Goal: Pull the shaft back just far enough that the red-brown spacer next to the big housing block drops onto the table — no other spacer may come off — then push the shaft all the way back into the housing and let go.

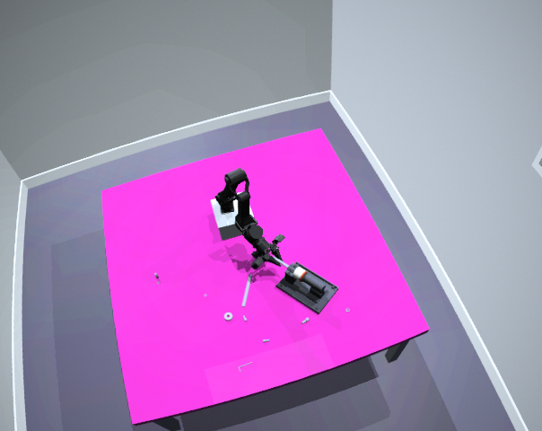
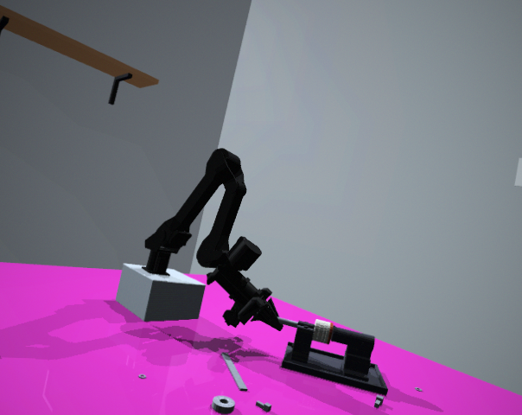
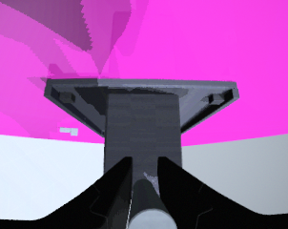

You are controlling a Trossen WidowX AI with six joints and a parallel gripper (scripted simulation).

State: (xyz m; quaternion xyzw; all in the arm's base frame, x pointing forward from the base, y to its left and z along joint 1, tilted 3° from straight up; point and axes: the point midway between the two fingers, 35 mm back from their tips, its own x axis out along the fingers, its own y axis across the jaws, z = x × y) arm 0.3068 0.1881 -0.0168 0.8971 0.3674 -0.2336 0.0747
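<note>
My gripper tip is now 2 cm to the right of the grey shaft, 2 cm below it and 2 cm short of it. From my gripper tip the other things lie so: grey flat bar 17 cm to the right, 6 cm below, 6 cm ahead; white spacer 7 cm ahead, 6 cm to the left, 2 cm above; red-brown spacer 8 cm to the left, 8 cm ahead, 2 cm above.
</note>
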